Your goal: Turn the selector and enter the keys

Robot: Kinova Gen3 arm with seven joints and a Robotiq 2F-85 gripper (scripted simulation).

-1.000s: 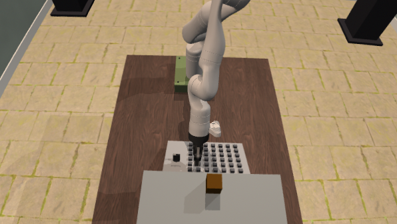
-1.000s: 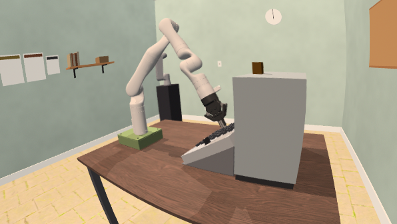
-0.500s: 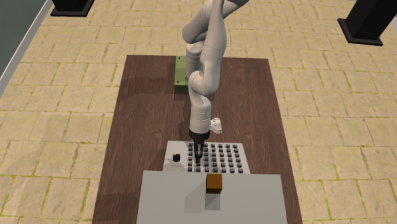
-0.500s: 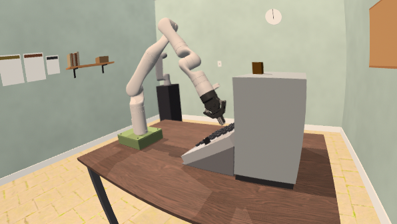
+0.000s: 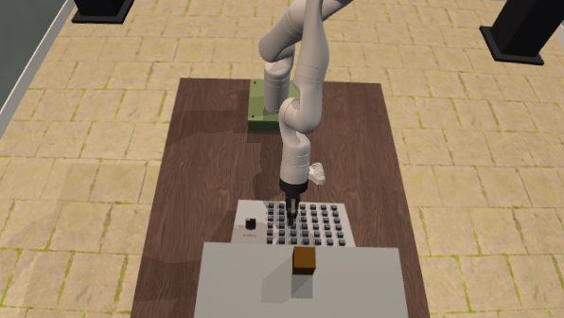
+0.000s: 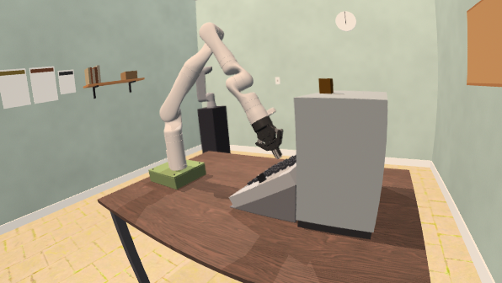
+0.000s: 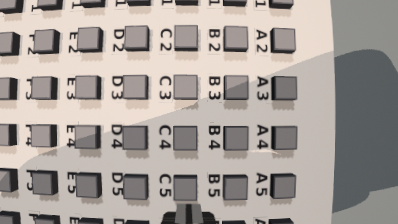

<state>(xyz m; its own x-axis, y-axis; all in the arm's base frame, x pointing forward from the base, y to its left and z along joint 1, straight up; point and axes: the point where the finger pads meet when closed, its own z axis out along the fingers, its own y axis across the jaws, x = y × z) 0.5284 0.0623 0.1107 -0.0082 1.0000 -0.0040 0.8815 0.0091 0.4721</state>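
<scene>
Right now my hand is 50 mm above the C5 key, 20 mm short of it and 10 mm to the right of it. Also, from my hand: C4 key (50 mm to the left, 50 mm below, 20 mm ahead); D4 key (60 mm below, 50 mm to the left, 10 mm behind); D5 key (60 mm below, 10 mm to the left, 10 mm behind).
</scene>
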